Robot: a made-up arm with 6 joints.
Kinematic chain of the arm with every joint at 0, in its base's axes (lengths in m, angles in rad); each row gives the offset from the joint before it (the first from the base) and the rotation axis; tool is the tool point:
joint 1: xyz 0 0 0.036 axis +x
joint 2: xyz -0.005 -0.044 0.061 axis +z
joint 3: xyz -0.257 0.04 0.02 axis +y
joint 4: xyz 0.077 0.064 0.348 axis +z
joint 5: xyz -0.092 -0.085 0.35 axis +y
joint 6: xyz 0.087 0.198 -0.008 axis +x
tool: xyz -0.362 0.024 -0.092
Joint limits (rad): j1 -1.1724..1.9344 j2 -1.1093..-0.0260 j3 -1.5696..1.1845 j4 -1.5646..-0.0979 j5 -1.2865..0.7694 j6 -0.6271..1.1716
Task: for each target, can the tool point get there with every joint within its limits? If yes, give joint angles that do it. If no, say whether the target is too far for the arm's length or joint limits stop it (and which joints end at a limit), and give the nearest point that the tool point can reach.
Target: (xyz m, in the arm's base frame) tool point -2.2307 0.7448 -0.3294
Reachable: no: too far | nearest point -1.1244 0.4890 -0.1869 | short by 1.144 m
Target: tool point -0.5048 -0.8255 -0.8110
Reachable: no: joint limits stop it (at a limit: joint 1, joint 2, joint 4, joint 5, joint 6) | nearest point -0.4519 -0.9273 -0.1193 | short by 0.701 m
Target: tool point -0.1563 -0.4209 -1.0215
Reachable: no: joint limits stop it (at a limit: joint 1, joint 2, joint 3, joint 4) | nearest point -0.2034 0.1452 -0.8564 | short by 0.592 m
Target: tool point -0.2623 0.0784 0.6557
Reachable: yes | joints 0.4213 -0.1593 -0.4750 -1.4396 -0.8099 -0.3025
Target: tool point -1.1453 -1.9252 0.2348
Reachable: no: too far | nearest point -0.6656 -0.9777 0.1837 | short by 1.063 m
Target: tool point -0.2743 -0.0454 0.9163
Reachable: yes | joints 0.7319 -0.2861 -0.2022 -0.7695 -0.0775 0.8493
